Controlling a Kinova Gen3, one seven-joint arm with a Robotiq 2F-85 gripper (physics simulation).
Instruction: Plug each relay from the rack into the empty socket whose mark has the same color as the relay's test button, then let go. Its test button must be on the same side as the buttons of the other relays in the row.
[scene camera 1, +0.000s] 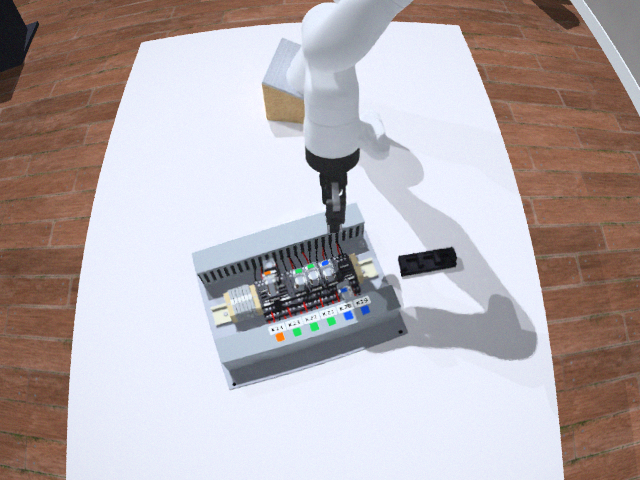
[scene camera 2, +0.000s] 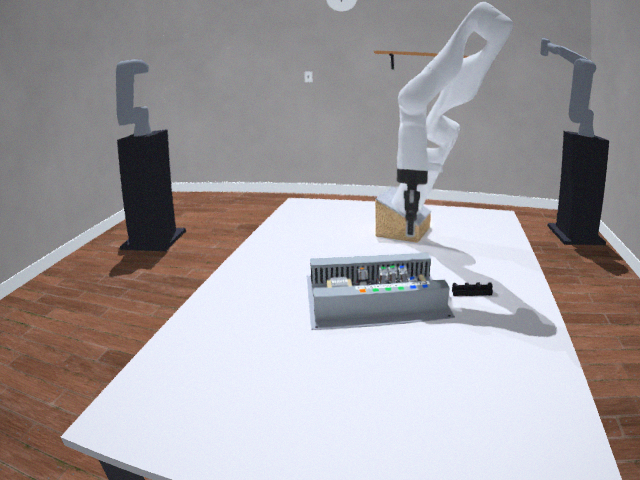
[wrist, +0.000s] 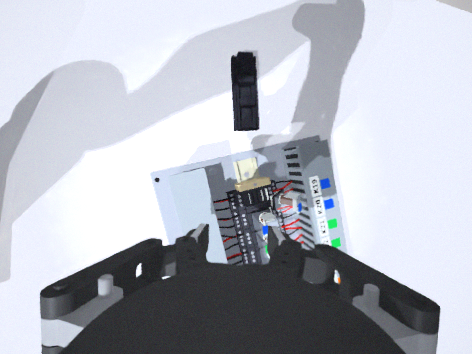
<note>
In view: my gripper (scene camera 1: 332, 217) and a black rack (scene camera 1: 421, 262).
My gripper shows as well in scene camera 2 (scene camera 2: 410, 235) and in the wrist view (wrist: 238, 236). The black rack also shows in the wrist view (wrist: 243, 66).
</note>
